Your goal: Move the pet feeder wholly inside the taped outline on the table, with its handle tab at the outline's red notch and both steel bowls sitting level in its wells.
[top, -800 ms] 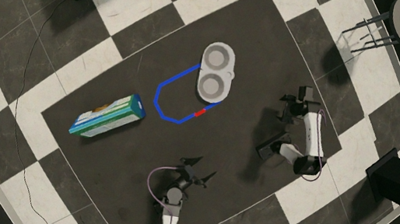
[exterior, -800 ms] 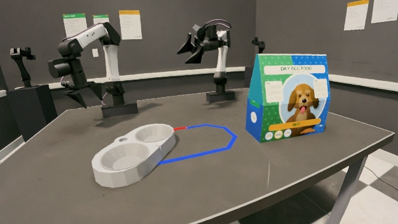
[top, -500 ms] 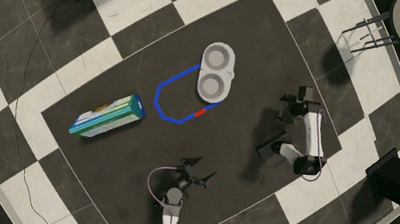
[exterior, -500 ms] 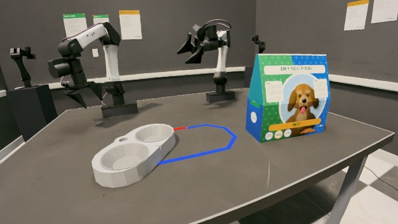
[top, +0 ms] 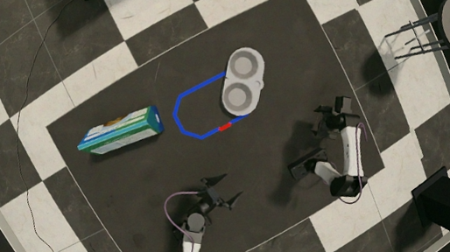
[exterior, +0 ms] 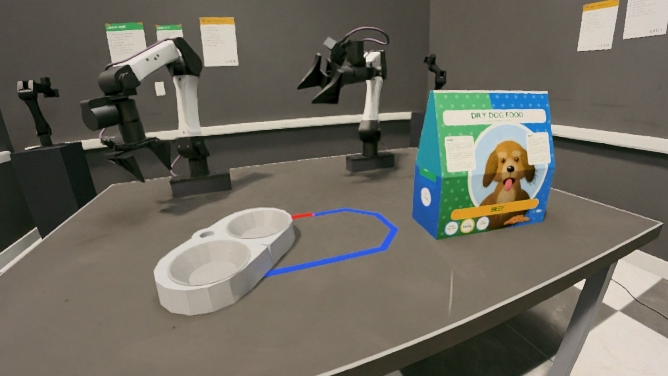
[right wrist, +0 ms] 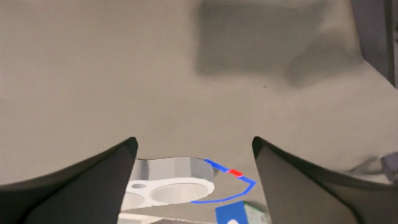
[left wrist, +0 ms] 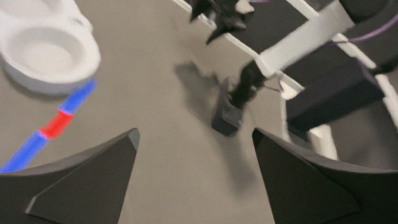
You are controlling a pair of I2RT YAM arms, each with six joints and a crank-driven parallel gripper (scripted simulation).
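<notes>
The white pet feeder lies 30 cm ahead of my right hand, 19 cm to the left of it and 11 cm below it. Round my right hand: dog food box 37 cm ahead, 76 cm to the left, 2 cm above; then blue taped outline 27 cm ahead, 36 cm to the left, 13 cm below.
</notes>
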